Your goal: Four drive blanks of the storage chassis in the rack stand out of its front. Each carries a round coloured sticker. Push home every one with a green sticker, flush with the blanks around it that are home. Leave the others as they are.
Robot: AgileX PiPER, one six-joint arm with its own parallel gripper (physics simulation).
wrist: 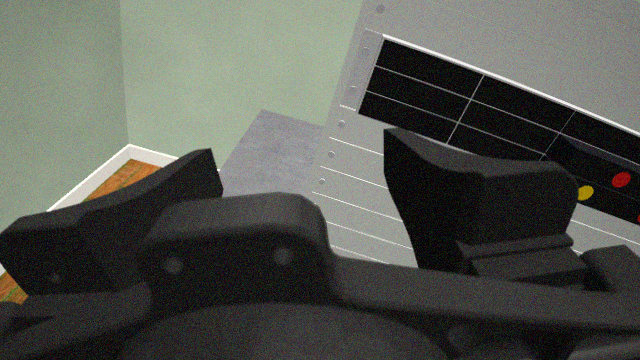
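The storage chassis (pixel 369 65) sits in the rack at the upper right of the wrist view, tilted in the picture, with rows of black drive blanks (pixel 422 60). Towards the right edge a round red sticker (pixel 621 179) shows on a blank that appears to stand out. A yellow sticker (pixel 585 193) lies lower left of it, right beside my right finger, which hides part of that area. A sliver of another red sticker (pixel 639 219) is cut by the right edge. No green sticker shows. My gripper (pixel 299 160) is open and empty, its right finger overlapping the chassis's lower edge in view.
Grey rack panels (pixel 360 175) with white seams lie below the chassis, and a large grey panel (pixel 525 40) lies above it. A bluish-grey surface (pixel 275 150) shows between the fingers. A green wall (pixel 240 60), white skirting (pixel 95 172) and wooden floor (pixel 122 176) are at the left.
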